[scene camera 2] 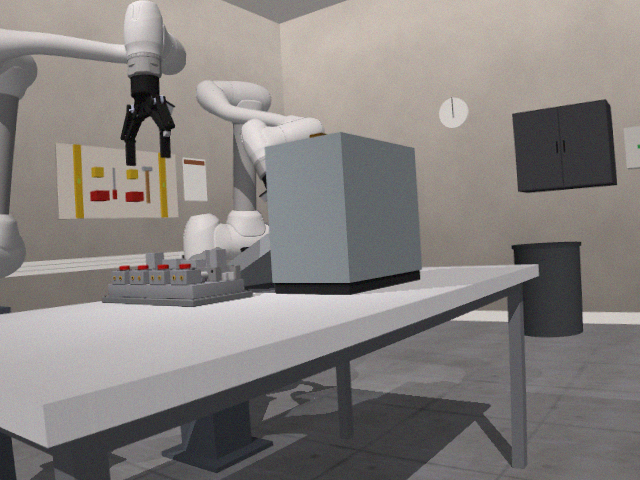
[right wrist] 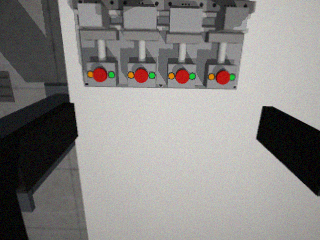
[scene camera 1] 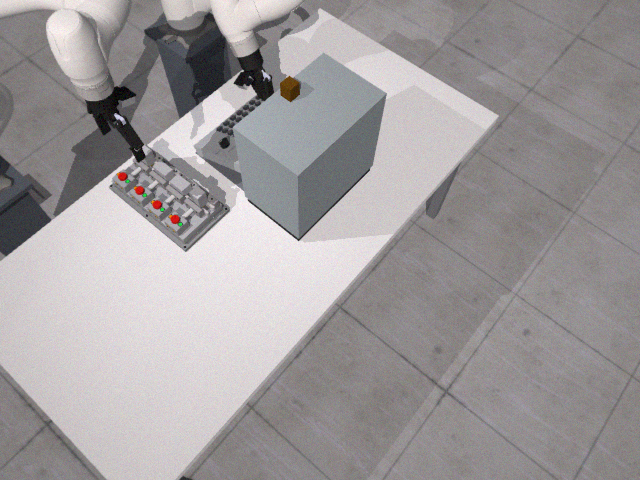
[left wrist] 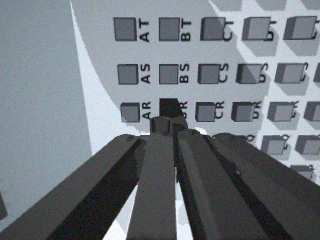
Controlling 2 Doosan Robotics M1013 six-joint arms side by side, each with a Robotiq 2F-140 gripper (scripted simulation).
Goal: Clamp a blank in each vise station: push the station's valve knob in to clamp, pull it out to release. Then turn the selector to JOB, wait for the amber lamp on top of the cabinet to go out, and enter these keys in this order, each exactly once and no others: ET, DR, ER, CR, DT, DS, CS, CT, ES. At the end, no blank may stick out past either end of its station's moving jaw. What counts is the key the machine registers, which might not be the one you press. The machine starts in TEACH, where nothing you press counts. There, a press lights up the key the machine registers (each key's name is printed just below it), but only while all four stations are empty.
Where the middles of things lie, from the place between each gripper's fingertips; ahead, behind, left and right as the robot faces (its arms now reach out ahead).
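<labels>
My right hand [scene camera 2: 147,161] is 310 mm above the key panel [scene camera 1: 225,161], and it's 420 mm to the right of the panel and 80 mm short of it. As for my left hand, the panel is 8 cm to the right of it, 3 cm behind it and 10 cm below it.
</labels>
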